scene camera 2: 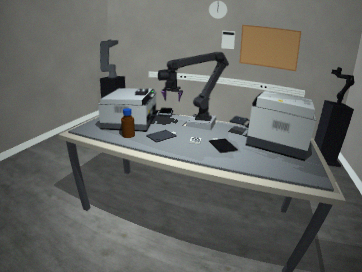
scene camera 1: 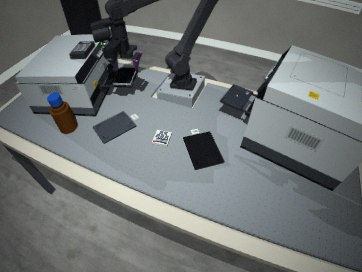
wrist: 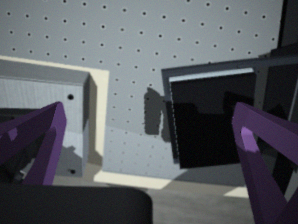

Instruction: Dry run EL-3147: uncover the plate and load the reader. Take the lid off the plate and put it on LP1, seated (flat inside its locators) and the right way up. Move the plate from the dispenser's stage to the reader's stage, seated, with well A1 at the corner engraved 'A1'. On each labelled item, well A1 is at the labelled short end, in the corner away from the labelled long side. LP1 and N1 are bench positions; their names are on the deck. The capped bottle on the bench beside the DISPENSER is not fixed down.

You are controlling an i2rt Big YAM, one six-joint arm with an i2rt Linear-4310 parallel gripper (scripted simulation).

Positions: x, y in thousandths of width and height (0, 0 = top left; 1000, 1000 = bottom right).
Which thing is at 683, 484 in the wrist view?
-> A lidded plate.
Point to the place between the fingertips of my gripper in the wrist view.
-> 502, 498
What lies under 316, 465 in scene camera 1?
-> A LP1 pad.
